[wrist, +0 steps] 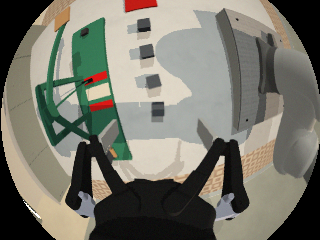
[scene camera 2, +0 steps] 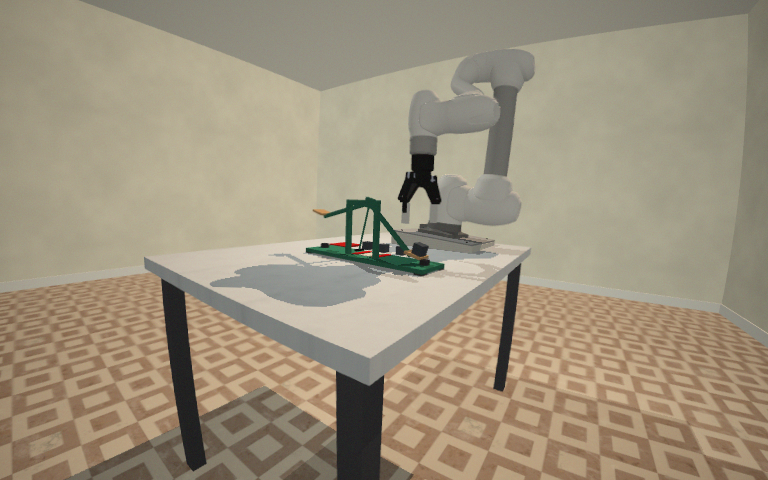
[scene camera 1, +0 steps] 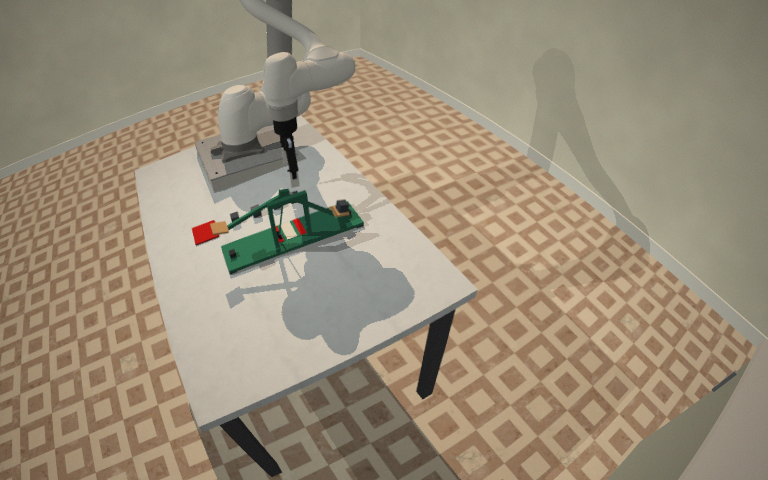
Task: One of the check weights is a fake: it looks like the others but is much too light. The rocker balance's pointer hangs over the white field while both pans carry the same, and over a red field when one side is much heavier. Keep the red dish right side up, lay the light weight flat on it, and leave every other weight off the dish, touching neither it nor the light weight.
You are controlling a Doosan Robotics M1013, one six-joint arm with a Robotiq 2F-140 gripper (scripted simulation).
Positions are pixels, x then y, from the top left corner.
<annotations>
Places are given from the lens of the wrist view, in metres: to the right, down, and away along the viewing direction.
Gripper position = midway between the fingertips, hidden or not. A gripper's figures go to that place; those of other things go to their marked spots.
gripper (wrist: 157,125): -0.01, 0.01, 0.20
green rocker balance (wrist: 89,57): -0.20, -0.17, 0.23
</annotations>
